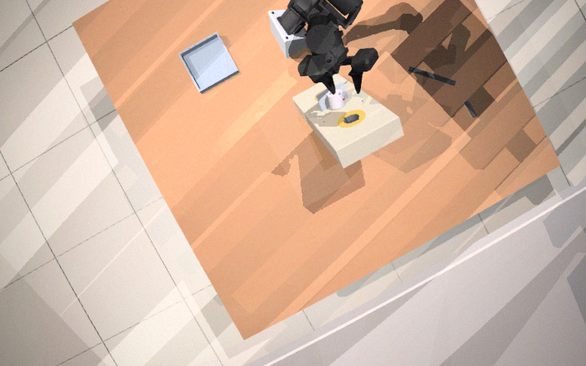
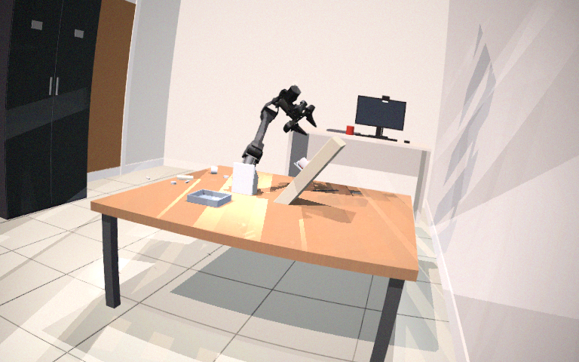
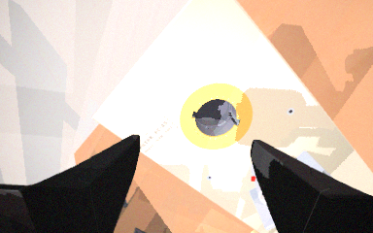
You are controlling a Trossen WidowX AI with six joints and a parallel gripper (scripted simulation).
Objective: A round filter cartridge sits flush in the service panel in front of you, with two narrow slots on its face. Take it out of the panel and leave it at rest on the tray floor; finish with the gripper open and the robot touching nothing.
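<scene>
The white filter cartridge is 2 cm behind my gripper tip, 1 cm to the left of it and 16 cm below it. From my gripper tip the other things lie so: grey tray: 39 cm behind, 24 cm to the right, 34 cm below; cream service panel: 2 cm ahead, 18 cm below.
</scene>
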